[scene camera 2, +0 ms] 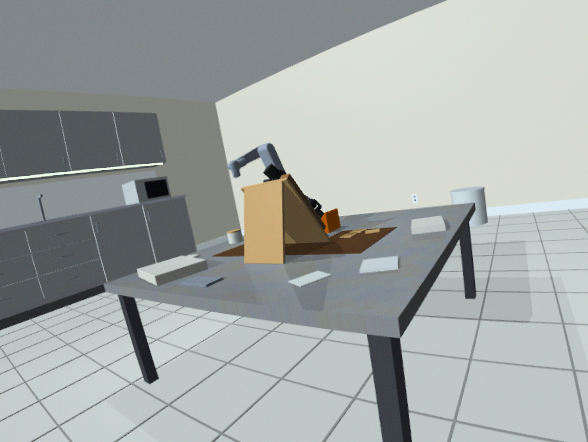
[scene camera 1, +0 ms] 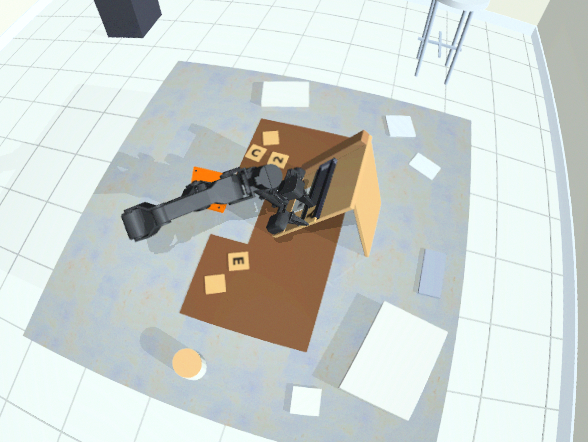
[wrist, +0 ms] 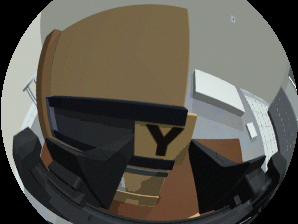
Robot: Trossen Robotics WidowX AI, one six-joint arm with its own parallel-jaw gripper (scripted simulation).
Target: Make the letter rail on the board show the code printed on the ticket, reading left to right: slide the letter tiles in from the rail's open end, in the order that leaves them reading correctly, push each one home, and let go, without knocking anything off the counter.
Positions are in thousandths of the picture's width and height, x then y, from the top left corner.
Labels:
white box: scene camera 2 300, 607; scene camera 1 662, 840; wrist 710, 400

